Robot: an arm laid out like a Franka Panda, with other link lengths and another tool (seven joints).
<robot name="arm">
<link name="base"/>
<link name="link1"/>
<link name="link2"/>
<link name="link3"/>
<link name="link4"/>
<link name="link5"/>
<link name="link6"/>
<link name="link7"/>
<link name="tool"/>
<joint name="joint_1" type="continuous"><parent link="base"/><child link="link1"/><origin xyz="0 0 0.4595" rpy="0 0 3.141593"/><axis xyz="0 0 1"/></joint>
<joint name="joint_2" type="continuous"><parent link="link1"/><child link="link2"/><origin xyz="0 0 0" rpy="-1.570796 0 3.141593"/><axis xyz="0 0 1"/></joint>
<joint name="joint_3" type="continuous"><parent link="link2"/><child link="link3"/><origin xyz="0 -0.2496 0" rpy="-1.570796 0 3.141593"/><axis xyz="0 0 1"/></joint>
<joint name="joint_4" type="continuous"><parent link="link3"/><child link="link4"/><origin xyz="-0.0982 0 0" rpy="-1.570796 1.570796 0"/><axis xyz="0 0 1"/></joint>
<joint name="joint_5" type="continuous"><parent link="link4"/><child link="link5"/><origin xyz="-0.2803 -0.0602 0" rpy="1.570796 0 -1.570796"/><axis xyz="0 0 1"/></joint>
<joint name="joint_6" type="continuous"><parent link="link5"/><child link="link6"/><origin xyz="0 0 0" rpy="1.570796 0 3.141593"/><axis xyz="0 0 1"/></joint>
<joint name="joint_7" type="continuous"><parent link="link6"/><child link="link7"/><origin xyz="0.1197 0 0" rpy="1.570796 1.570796 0"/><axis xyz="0 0 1"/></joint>
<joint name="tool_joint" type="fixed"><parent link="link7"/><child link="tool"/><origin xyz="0.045 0.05 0.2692" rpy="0.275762 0 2.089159"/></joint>
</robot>
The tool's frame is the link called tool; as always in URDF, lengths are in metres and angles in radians. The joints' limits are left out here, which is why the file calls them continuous.
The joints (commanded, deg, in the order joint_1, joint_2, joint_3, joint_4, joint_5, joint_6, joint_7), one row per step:
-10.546, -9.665, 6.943, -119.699, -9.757, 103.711, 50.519
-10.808, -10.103, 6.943, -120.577, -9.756, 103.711, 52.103
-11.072, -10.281, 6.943, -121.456, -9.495, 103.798, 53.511
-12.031, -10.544, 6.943, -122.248, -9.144, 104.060, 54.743
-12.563, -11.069, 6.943, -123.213, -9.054, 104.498, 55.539
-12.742, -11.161, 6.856, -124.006, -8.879, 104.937, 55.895
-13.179, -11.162, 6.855, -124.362, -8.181, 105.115, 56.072
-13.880, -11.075, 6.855, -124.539, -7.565, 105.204, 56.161
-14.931, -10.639, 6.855, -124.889, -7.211, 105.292, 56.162
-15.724, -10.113, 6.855, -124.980, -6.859, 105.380, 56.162
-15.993, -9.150, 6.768, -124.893, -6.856, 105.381, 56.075
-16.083, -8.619, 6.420, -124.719, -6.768, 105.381, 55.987
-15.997, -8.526, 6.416, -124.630, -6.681, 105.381, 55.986
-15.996, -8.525, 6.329, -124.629, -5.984, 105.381, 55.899
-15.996, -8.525, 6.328, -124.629, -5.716, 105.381, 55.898
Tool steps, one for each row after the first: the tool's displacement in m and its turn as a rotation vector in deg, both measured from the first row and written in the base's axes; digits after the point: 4 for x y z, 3 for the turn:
-0.0052, -0.0039, -0.0026, -0.215, 0.165, -1.827
-0.0103, -0.0066, -0.0074, -0.134, 0.521, -3.561
-0.0151, -0.0144, -0.0105, 0.033, 0.566, -5.822
-0.0190, -0.0190, -0.0122, -0.022, 0.440, -7.113
-0.0219, -0.0205, -0.0163, 0.135, 0.638, -7.736
-0.0239, -0.0216, -0.0191, 0.774, 0.755, -8.597
-0.0259, -0.0250, -0.0214, 1.356, 0.880, -9.617
-0.0301, -0.0319, -0.0277, 1.779, 1.540, -10.813
-0.0325, -0.0367, -0.0327, 2.207, 2.027, -11.744
-0.0342, -0.0391, -0.0401, 2.407, 2.892, -12.025
-0.0348, -0.0419, -0.0433, 2.648, 3.230, -12.409
-0.0342, -0.0410, -0.0435, 2.736, 3.229, -12.360
-0.0341, -0.0390, -0.0439, 3.400, 3.186, -12.646
-0.0340, -0.0381, -0.0441, 3.644, 3.166, -12.757

